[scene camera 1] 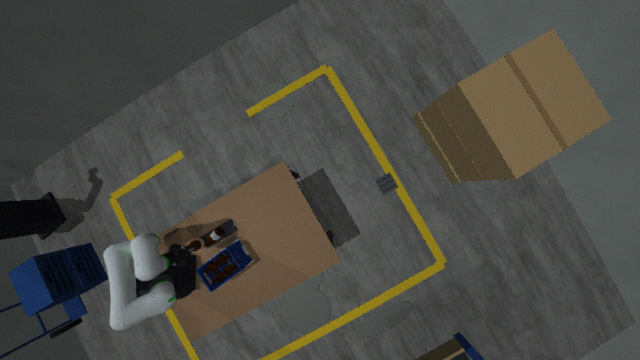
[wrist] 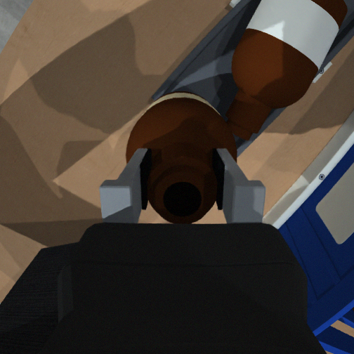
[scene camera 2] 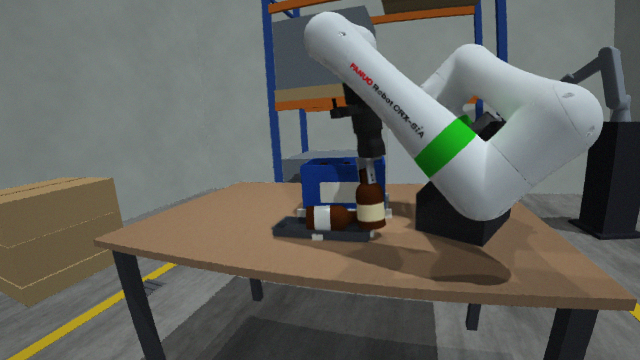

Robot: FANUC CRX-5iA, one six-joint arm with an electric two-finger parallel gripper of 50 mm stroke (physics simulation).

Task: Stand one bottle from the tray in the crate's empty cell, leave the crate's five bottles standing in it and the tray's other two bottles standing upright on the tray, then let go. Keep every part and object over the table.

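Where they show: gripper, fingertip midpoint: (scene camera 1: 191, 247) (scene camera 2: 367, 182); arm's base, origin of the base link: (scene camera 1: 161, 286).
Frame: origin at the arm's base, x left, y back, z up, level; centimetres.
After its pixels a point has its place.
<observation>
My gripper (scene camera 2: 368, 172) {x 9.4, y -29.7, z -5.7 cm} (wrist: 181, 166) is shut on the neck of a brown cream-labelled bottle (scene camera 2: 370, 205) {x 13.2, y -29.0, z -10.8 cm} (wrist: 175, 120). The bottle hangs upright at the right end of the dark tray (scene camera 1: 229, 228) {x 5.6, y -51.6, z -20.2 cm} (scene camera 2: 287, 228) {x 11.3, y -52.1, z -18.1 cm} (wrist: 200, 80) in scene view 2; whether its base touches is unclear. A white-labelled brown bottle (scene camera 1: 216, 234) {x 7.0, y -45.2, z -12.8 cm} (scene camera 2: 322, 218) {x 10.7, y -42.0, z -15.3 cm} (wrist: 272, 65) lies on its side in the tray, its neck towards the held bottle. The blue crate (scene camera 1: 243, 253) {x -16.2, y -51.7, z -15.9 cm} (scene camera 2: 311, 185) {x -5.8, y -48.4, z -9.8 cm} (wrist: 305, 250) stands beside the tray with several bottles (scene camera 1: 222, 267) {x -15.9, y -38.2, z -9.2 cm}. Its cells are too small to count surely. A third tray bottle does not show.
The wooden table (scene camera 1: 285, 225) {x -18.5, y -88.3, z -20.8 cm} (scene camera 2: 200, 245) {x 19.8, y -75.4, z -20.7 cm} carries the robot's black base (scene camera 2: 450, 215) {x 11.4, y -8.5, z -14.3 cm} to the right of the tray in scene view 2. Cardboard boxes (scene camera 1: 530, 105) (scene camera 2: 55, 230) and a blue cart (scene camera 1: 60, 272) stand off the table. A shelf rack (scene camera 2: 270, 100) stands behind.
</observation>
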